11 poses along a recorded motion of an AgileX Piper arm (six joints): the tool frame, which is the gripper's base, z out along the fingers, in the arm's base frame.
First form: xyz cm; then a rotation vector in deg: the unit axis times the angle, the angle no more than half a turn.
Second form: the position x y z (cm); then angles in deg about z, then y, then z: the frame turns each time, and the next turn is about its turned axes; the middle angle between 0 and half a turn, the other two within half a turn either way. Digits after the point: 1 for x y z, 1 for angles.
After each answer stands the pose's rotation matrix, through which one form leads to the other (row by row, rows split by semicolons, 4 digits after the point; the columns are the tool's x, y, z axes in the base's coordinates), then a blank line. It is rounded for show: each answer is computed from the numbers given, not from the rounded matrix.
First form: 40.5, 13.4, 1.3, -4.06, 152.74, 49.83
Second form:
40.5, 13.4, 1.3, 62.8, 139.2, 59.8
-0.9426 -0.1491 0.2987; 0.0557 0.8119 0.5811; -0.3291 0.5645 -0.7570

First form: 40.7, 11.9, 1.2, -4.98, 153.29, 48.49
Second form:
40.7, 11.9, 1.2, 62.6, 140.2, 58.9
-0.9428 -0.1562 0.2944; 0.0415 0.8214 0.5688; -0.3307 0.5485 -0.7680

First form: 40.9, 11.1, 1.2, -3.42, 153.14, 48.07
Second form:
40.9, 11.1, 1.2, 61.5, 140.2, 58.9
-0.9420 -0.1392 0.3053; 0.0603 0.8249 0.5620; -0.3301 0.5478 -0.7687

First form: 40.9, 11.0, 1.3, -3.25, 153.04, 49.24
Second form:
40.9, 11.0, 1.3, 62.3, 139.6, 59.9
-0.9436 -0.1381 0.3010; 0.0633 0.8169 0.5733; -0.3250 0.5600 -0.7620

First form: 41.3, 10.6, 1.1, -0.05, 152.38, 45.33
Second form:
41.3, 10.6, 1.1, 57.0, 140.9, 56.9
-0.9335 -0.1029 0.3436; 0.1017 0.8428 0.5285; -0.3440 0.5283 -0.7763

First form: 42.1, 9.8, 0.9, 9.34, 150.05, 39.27
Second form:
42.1, 9.8, 0.9, 45.6, 141.9, 52.8
-0.9022 0.0055 0.4312; 0.2161 0.8712 0.4409; -0.3732 0.4910 -0.7872

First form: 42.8, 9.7, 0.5, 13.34, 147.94, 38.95
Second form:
42.8, 9.7, 0.5, 42.0, 140.7, 52.3
-0.8811 0.0457 0.4707; 0.2716 0.8638 0.4245; -0.3872 0.5018 -0.7735

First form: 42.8, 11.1, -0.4, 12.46, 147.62, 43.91
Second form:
42.8, 11.1, -0.4, 46.7, 138.5, 56.3
-0.8903 0.0243 0.4547; 0.2689 0.8340 0.4819; -0.3675 0.5513 -0.7490

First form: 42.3, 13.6, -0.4, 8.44, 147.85, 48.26
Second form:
42.3, 13.6, -0.4, 52.0, 136.7, 58.5
-0.9062 -0.0289 0.4219; 0.2256 0.8108 0.5400; -0.3577 0.5845 -0.7283

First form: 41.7, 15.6, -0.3, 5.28, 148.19, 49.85
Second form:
41.7, 15.6, -0.3, 54.8, 136.2, 58.8
-0.9145 -0.0661 0.3993; 0.1887 0.8032 0.5650; -0.3580 0.5920 -0.7220

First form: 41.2, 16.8, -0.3, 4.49, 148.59, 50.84
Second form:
41.2, 16.8, -0.3, 56.2, 136.1, 59.7
-0.9197 -0.0739 0.3856; 0.1778 0.7973 0.5769; -0.3501 0.5991 -0.7201

